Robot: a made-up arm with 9 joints. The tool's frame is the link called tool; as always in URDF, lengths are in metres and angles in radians. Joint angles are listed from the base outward. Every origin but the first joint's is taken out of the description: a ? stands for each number. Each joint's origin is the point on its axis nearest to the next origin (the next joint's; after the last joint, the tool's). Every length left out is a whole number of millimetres.
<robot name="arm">
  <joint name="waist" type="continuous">
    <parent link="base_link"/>
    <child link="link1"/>
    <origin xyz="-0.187 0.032 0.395" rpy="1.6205 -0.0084 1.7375"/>
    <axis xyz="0 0 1"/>
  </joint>
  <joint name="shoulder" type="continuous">
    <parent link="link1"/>
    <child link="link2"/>
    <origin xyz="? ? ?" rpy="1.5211 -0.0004 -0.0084"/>
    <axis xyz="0 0 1"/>
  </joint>
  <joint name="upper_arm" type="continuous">
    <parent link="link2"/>
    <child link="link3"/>
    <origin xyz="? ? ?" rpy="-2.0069 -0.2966 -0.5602"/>
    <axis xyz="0 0 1"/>
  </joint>
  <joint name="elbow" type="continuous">
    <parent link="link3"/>
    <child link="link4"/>
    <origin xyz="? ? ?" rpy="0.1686 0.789 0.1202"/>
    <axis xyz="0 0 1"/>
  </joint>
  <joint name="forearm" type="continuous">
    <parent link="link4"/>
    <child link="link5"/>
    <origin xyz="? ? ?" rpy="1.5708 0 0.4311"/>
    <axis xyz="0 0 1"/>
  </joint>
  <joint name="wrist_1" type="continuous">
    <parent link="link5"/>
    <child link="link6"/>
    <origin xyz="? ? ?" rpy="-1.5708 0 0"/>
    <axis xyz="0 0 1"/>
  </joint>
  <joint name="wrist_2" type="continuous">
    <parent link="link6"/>
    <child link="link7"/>
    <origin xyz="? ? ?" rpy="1.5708 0 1.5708"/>
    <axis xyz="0 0 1"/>
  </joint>
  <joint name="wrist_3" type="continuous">
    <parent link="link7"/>
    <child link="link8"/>
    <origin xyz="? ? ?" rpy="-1.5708 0 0"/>
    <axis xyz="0 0 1"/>
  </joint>
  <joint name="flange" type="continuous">
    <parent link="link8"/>
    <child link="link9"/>
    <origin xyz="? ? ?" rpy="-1.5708 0 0"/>
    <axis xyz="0 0 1"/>
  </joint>
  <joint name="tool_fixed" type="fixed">
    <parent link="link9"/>
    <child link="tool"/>
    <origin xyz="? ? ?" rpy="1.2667 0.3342 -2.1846"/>
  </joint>
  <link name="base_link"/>
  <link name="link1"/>
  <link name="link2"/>
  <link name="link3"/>
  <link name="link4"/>
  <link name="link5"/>
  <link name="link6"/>
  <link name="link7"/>
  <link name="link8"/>
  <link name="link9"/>
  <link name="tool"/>
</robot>
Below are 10 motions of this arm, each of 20 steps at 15 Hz.
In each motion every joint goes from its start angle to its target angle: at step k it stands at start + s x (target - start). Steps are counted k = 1, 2, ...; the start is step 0. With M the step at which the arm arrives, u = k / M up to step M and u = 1 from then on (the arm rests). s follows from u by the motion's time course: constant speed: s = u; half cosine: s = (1 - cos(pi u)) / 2; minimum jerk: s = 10 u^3 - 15 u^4 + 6 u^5.
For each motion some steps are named. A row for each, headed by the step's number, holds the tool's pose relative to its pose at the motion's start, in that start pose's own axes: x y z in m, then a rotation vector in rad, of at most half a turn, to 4 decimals.
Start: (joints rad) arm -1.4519 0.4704 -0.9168 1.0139 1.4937 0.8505 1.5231 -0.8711 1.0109
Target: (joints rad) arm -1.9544 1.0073 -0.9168 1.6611 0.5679 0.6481 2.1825 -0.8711 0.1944
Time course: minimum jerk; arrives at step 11
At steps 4, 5, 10, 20:
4: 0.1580 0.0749 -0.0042 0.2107 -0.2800 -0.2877
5: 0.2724 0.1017 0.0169 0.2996 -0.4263 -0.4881
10: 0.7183 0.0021 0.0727 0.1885 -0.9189 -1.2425
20: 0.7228 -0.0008 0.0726 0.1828 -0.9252 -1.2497

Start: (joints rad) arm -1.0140 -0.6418 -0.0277 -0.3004 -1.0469 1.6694 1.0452 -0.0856 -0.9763
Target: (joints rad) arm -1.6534 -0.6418 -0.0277 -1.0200 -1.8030 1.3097 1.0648 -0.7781 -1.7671
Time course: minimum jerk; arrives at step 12
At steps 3, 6, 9, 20:
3: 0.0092 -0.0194 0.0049 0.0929 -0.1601 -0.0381
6: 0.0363 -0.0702 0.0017 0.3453 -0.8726 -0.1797
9: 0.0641 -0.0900 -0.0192 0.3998 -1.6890 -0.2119
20: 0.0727 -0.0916 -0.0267 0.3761 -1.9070 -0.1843

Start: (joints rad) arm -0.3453 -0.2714 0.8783 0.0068 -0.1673 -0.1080 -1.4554 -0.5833 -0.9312
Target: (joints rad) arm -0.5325 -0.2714 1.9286 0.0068 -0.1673 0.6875 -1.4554 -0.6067 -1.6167
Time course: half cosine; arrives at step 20
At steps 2, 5, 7, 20:
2: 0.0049 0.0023 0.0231 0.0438 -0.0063 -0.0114
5: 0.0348 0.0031 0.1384 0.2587 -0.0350 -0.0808
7: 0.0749 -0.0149 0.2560 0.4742 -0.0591 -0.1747
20: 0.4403 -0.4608 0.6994 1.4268 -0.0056 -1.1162

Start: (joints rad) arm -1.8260 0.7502 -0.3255 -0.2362 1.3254 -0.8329 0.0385 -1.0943 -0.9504
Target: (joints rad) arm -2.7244 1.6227 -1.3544 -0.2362 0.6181 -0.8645 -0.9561 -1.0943 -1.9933
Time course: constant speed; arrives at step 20
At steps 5, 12, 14, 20:
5: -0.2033 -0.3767 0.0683 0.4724 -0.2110 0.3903
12: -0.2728 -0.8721 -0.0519 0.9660 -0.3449 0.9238
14: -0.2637 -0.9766 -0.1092 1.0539 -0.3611 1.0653
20: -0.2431 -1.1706 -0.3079 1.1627 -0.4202 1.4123

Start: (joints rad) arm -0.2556 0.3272 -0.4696 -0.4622 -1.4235 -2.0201 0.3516 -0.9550 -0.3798
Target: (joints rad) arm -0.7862 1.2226 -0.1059 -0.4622 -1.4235 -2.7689 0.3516 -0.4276 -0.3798
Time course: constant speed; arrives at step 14
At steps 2, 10, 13, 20:
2: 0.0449 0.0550 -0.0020 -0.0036 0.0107 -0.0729
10: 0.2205 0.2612 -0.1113 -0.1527 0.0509 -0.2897
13: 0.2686 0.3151 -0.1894 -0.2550 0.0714 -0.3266
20: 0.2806 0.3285 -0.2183 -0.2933 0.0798 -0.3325

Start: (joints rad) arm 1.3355 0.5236 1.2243 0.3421 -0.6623 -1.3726 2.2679 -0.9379 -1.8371
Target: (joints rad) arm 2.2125 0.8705 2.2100 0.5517 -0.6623 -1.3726 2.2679 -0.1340 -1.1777
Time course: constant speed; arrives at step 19
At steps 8, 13, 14, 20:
8: -0.0714 -0.1274 -0.2249 -0.6282 0.9271 -0.4202
13: -0.2072 -0.2012 -0.2979 -0.9461 1.5609 -0.6441
14: -0.2400 -0.2119 -0.3041 -1.0024 1.6917 -0.6841
20: -0.4152 -0.2338 -0.2905 -1.2449 2.3646 -0.8493

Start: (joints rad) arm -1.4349 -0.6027 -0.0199 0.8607 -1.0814 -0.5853 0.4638 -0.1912 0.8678
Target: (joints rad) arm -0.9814 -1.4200 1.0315 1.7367 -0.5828 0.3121 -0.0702 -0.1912 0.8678
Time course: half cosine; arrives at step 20
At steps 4, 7, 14, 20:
4: -0.1116 -0.0113 0.1974 0.0844 0.2457 0.0455
7: -0.1754 -0.0320 0.6059 0.3147 0.6855 0.0926
14: 0.3032 -0.3983 1.3127 1.5766 1.5186 0.0467
20: 0.3734 -0.6200 1.2569 2.2801 1.4654 0.0094

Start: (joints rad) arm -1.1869 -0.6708 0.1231 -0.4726 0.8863 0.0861 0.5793 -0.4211 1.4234
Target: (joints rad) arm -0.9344 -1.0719 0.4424 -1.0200 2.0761 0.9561 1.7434 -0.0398 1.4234
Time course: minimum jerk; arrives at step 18
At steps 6, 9, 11, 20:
6: -0.0451 -0.0986 0.1703 0.2925 -0.0244 0.2289
9: -0.0403 -0.2713 0.4439 0.7498 0.0899 0.4706
11: 0.0429 -0.4015 0.6296 1.0743 0.2607 0.5554
20: 0.2951 -0.5518 0.8349 1.4984 0.6235 0.5284

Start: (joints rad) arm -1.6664 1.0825 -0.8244 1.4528 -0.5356 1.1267 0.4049 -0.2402 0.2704
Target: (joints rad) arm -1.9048 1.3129 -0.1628 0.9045 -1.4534 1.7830 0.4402 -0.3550 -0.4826
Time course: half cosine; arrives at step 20
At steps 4, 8, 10, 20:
4: 0.0154 0.0725 -0.0352 0.0416 -0.1322 -0.1193
8: 0.0980 0.2370 -0.1050 0.1488 -0.5017 -0.4178
10: 0.1682 0.3153 -0.1260 0.2158 -0.7453 -0.5905
20: 0.3671 0.4445 -0.0724 0.4694 -1.5915 -1.0696

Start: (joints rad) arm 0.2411 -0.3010 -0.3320 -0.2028 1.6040 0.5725 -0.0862 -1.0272 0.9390
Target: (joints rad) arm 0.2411 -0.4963 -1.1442 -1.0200 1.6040 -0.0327 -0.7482 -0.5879 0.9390
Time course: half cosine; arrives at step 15
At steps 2, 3, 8, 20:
2: -0.0334 -0.0509 0.0008 -0.0587 0.0421 0.0569
3: -0.0705 -0.1146 0.0091 -0.1288 0.0957 0.1255
8: -0.1698 -0.6339 0.3814 -0.7109 0.6755 0.6923
20: 0.1737 -0.7382 0.9354 -1.2840 1.3869 1.1151

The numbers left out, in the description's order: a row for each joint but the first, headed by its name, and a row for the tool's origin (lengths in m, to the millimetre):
shoulder: -0.028 0.034 0
upper_arm: 0.037 -0.003 0
elbow: -0.196 0.037 0
forearm: 0.083 0.042 0
wrist_1: 0.201 -0.315 0
wrist_2: -0.108 0.047 0
wrist_3: 0.232 -0.193 0
flange: -0.039 0.338 0
tool: 0.202 0.055 0

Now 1 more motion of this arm.
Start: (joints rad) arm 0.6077 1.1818 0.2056 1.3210 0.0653 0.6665 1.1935 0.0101 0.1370
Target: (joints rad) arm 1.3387 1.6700 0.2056 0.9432 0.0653 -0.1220 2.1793 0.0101 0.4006
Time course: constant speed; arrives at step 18
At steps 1, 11, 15, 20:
1: -0.0043 -0.0058 -0.0156 -0.0157 -0.0316 0.0224
11: -0.0058 -0.0551 -0.0797 -0.0013 -0.1922 0.2643
15: 0.0023 -0.0490 -0.0721 0.1014 -0.1966 0.3297
20: 0.0093 -0.0311 -0.0578 0.2128 -0.1894 0.3513

